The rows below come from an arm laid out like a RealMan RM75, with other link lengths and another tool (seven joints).
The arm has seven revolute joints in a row. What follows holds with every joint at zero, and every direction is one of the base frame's.
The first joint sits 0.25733 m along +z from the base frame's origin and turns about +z.
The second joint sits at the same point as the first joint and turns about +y.
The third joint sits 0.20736 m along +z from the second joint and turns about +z.
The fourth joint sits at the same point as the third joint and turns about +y.
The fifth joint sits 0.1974 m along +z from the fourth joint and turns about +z.
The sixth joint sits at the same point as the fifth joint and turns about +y.
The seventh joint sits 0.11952 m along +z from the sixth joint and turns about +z.
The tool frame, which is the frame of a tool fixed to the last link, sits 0.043 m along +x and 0.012 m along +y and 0.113 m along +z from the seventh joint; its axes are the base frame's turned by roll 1.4, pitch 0 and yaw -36 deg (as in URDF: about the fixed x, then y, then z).
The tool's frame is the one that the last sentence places.
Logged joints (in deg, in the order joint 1, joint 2, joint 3, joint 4, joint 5, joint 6, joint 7), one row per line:
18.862 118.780 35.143 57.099 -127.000 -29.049 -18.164
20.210 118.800 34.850 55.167 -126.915 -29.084 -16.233
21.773 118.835 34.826 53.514 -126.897 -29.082 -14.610
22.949 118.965 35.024 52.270 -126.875 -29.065 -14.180
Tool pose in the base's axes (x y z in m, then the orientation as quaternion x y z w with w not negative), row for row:
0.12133 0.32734 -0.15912 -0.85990 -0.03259 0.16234 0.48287
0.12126 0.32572 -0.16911 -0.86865 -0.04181 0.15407 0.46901
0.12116 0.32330 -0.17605 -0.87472 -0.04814 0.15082 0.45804
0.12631 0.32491 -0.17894 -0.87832 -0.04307 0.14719 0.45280
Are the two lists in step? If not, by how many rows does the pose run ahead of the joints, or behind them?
The pose runs 2 rows behind the joints: the pose in row i belongs to the joints in row i - 2.
